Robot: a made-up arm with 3 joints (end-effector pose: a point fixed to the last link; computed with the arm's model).
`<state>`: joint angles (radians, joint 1 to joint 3).
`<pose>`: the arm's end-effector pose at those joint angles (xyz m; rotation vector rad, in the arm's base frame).
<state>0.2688 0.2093 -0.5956</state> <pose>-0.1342 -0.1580 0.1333 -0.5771 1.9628 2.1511</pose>
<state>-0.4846 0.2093 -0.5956</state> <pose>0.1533 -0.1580 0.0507 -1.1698 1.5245 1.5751</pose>
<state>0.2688 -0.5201 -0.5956</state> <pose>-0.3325 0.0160 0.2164 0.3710 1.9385 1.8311</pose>
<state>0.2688 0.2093 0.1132</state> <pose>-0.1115 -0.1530 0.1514 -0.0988 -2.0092 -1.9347</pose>
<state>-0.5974 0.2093 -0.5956</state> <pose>0.1986 -0.1580 0.0577 -1.2372 1.4514 1.4832</pose>
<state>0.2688 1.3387 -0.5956</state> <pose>0.2751 -0.0907 0.1429 1.8392 -1.2324 -1.8109</pose>
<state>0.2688 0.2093 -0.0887</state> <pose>-0.1191 -0.1548 0.1480 0.0917 -2.0784 -2.0765</pose>
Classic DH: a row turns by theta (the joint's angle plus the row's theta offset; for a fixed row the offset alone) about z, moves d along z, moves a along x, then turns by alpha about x. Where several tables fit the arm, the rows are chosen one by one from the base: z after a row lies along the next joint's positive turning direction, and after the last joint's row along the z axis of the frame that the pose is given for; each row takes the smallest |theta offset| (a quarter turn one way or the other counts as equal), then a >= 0, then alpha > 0; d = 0 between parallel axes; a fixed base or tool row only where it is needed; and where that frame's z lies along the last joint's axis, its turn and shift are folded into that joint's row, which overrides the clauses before.
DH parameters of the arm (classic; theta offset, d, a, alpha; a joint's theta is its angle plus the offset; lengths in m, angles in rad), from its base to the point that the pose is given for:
base (fixed): 0 0.4554 0.1139 -1.5708
joint 1: -0.2225 0.0905 -0.0864 1.972
joint 2: 0.0805 -0.3384 -0.2084 -1.8981
joint 3: -0.7807 0.0387 0.0176 -0.1054
tool (fixed): -2.1097 -0.3681 0 0

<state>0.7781 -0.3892 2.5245</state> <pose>-0.3575 -0.0397 0.3559 -1.5483 0.3939 0.0644</pose>
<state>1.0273 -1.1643 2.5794</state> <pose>-0.3671 0.1961 0.6163 -1.7553 1.3807 -0.0251</pose>
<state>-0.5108 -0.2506 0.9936</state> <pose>0.0708 -0.0738 0.0291 -0.6710 -1.8274 -2.0201</pose>
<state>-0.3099 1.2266 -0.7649</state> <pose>0.4006 -0.1175 0.2501 -2.4172 1.2267 1.3762</pose>
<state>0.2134 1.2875 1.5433</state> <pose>0.2947 -0.0332 0.1676 -0.0997 -1.9103 -0.3029</pose>
